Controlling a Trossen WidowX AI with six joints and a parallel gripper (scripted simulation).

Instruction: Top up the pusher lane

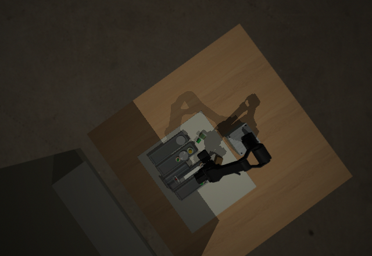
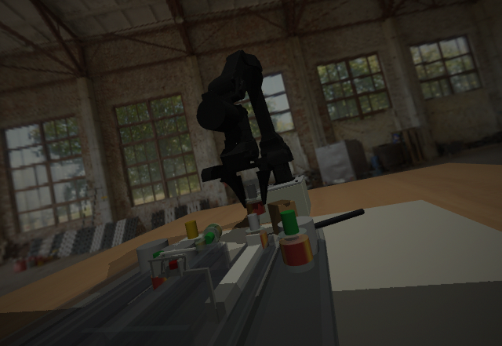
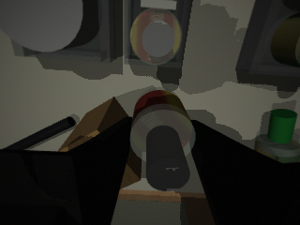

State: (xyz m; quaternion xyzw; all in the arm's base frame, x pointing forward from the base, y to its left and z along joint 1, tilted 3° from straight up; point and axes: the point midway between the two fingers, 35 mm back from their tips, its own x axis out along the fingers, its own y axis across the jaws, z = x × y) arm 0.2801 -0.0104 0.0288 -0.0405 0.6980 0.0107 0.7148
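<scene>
Now: gripper tip 50 mm past the brown block, 40 mm to the right of it and 40 mm above it. Also, from my gripper tip: pale shelf: 560 mm ahead, 60 mm to the left, 290 mm above; sprung lane: 200 mm ahead, 10 mm to the right, 60 mm below; thin black rod: 90 mm behind, 150 mm to the left, 70 mm below.
</scene>
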